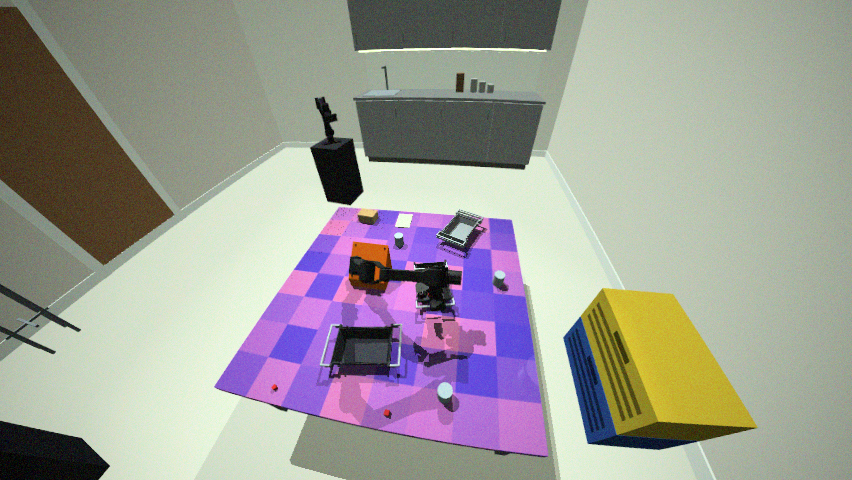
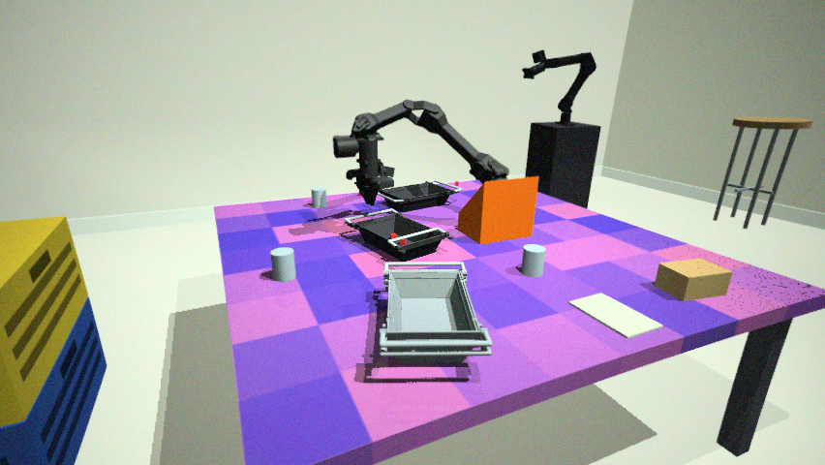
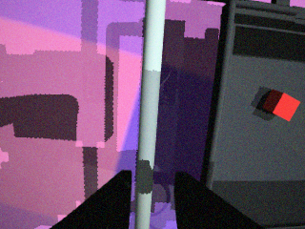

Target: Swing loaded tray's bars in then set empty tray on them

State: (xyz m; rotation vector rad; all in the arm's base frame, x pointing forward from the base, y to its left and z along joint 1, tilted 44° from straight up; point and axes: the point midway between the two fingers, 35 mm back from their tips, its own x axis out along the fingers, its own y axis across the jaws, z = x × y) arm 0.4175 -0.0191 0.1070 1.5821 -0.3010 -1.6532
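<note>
Now: gripper tip 9 cm to the right of the red block, 8 cm above it and 5 cm past it. From my gripper tip the other things lie so: black tray 27 cm to the right, 24 cm behind, 5 cm below; then tan box 66 cm behind, 58 cm to the left, 6 cm below; then white card 63 cm to the left, 41 cm behind, 9 cm below.
</note>
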